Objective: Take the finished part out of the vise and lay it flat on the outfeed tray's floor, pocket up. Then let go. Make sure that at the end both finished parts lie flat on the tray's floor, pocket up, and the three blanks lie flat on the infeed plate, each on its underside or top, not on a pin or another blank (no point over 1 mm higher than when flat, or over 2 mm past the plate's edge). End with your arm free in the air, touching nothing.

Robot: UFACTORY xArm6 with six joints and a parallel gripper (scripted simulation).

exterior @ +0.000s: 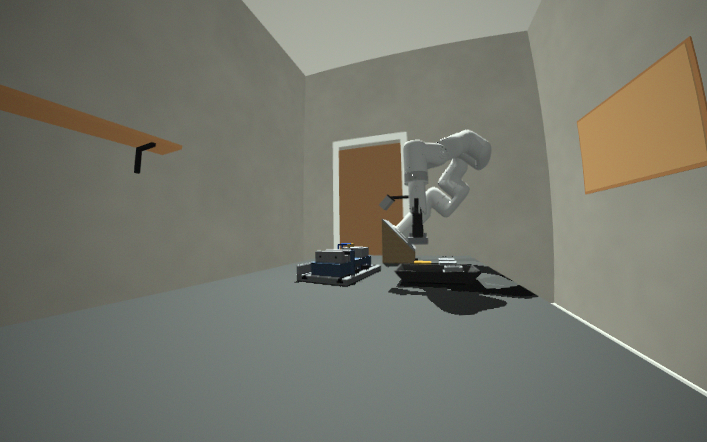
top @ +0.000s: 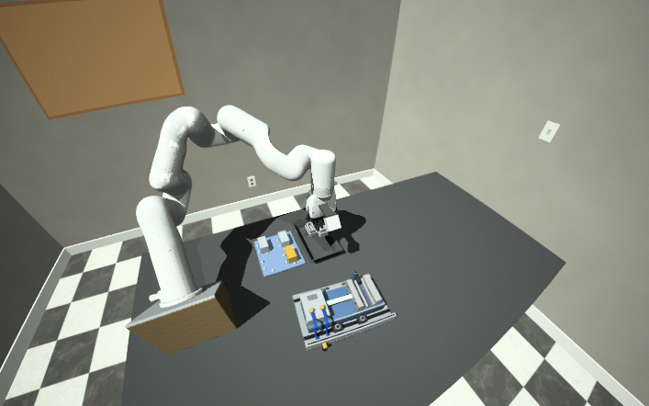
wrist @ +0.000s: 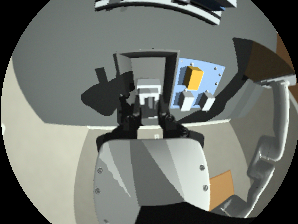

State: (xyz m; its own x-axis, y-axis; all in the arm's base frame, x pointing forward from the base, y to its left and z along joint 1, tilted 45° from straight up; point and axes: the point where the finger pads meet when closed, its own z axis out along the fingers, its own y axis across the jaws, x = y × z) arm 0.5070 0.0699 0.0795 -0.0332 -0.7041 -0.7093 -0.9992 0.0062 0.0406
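The orange block is 13 cm behind my hand, 1 cm to the left of it and 13 cm below it. Round my hand: vise: 5 cm behind, 27 cm to the right, 12 cm below; blue plate: 17 cm behind, 6 cm to the left, 15 cm below.
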